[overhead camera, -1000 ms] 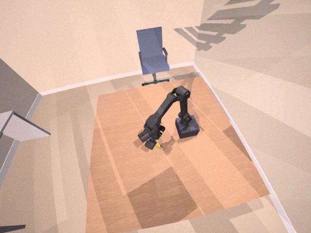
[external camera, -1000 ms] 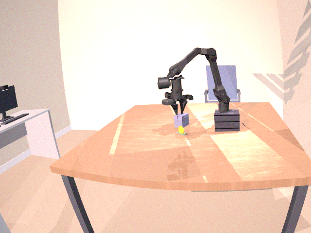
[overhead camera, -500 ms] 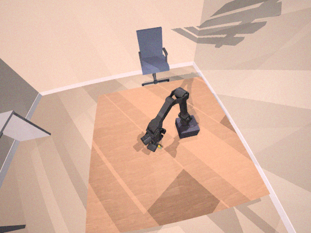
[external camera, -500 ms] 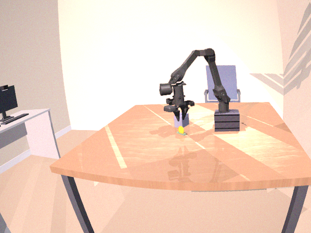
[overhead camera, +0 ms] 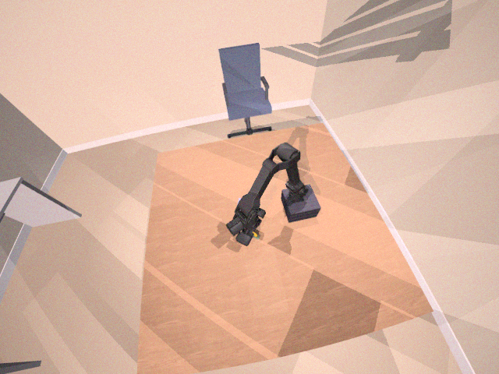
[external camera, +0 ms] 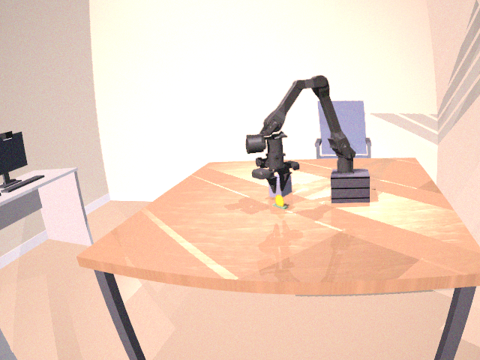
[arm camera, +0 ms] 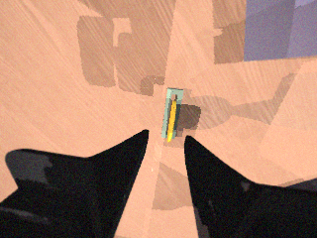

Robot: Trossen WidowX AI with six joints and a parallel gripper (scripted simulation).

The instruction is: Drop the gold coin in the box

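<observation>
Right now my gripper tip is 4 cm above the gold coin.
</observation>
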